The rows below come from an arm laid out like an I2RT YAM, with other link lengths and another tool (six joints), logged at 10 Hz.
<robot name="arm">
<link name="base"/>
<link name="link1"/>
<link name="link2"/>
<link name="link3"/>
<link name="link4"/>
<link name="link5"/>
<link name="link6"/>
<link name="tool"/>
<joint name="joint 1" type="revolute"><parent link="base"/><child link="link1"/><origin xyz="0 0 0.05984" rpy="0 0 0"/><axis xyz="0 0 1"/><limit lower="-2.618" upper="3.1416"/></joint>
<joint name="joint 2" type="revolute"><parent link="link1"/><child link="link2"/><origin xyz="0.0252 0.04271 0.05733" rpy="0 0 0"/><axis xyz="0 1 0"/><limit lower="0" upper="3.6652"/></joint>
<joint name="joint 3" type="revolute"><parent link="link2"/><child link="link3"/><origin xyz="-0.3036 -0.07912 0" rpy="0 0 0"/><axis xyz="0 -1 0"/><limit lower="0" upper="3.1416"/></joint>
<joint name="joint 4" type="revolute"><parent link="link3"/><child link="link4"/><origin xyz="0.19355 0.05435 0.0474" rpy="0 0 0"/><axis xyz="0 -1 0"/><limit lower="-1.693" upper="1.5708"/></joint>
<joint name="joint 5" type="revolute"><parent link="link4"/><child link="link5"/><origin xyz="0.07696 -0.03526 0.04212" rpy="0 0 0"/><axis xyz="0 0 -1"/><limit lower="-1.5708" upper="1.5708"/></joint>
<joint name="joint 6" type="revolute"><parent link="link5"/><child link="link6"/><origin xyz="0.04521 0 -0.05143" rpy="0 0 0"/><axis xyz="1 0 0"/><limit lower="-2.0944" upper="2.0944"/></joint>
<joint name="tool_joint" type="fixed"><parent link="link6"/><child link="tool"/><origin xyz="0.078 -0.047 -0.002" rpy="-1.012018 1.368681 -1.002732"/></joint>
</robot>
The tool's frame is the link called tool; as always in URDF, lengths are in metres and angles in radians.
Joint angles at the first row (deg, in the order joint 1, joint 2, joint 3, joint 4, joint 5, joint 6):
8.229 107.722 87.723 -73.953 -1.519 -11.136
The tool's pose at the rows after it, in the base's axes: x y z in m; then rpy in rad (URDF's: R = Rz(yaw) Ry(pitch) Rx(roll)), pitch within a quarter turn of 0, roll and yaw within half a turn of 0:
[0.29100 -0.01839 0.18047 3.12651 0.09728 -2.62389]
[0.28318 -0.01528 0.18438 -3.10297 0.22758 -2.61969]
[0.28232 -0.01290 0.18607 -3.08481 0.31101 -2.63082]
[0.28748 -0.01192 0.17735 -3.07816 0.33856 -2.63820]
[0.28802 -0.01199 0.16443 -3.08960 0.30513 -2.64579]
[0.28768 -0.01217 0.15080 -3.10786 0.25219 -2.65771]
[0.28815 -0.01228 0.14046 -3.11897 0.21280 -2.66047]
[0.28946 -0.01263 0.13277 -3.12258 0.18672 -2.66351]
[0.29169 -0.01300 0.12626 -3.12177 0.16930 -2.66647]
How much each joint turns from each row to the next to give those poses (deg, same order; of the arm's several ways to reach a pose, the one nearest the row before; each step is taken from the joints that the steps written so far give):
0.546 -4.744 -7.738 6.054 0.940 -0.044
1.050 -6.687 -7.670 9.048 0.306 1.290
0.349 -3.083 -3.565 5.335 -0.437 1.354
0.001 0.416 -2.404 4.436 -0.044 0.570
-0.001 1.989 -1.200 1.179 0.065 0.217
0.001 2.732 -0.351 -0.108 0.044 0.395
0.000 2.209 -0.152 0.022 0.088 0.000
-0.001 1.726 -0.065 0.305 0.262 0.108
0.001 1.507 -0.022 0.590 0.350 0.154

